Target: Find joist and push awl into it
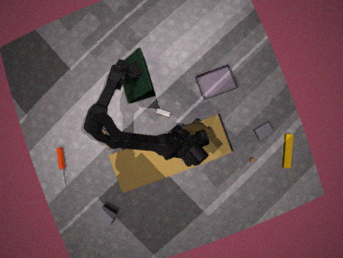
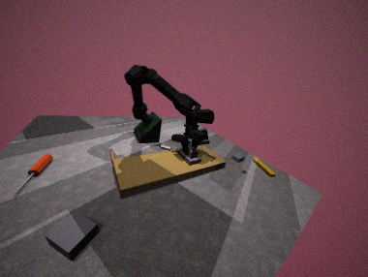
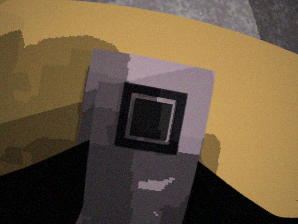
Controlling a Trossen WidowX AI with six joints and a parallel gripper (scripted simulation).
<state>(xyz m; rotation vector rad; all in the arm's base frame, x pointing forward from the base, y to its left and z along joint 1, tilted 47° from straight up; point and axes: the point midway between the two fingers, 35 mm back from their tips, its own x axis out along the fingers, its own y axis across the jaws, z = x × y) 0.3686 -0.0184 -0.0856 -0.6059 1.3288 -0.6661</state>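
Right now my gripper tip is 210 mm past the tray, 260 mm to the right of it and 50 mm above it. Round my gripper tip: tiny orange bit 190 mm ahead, 250 mm to the left, 60 mm below; stud finder 10 mm ahead, 20 mm above; white piece 190 mm behind, 20 mm to the right, 60 mm below.
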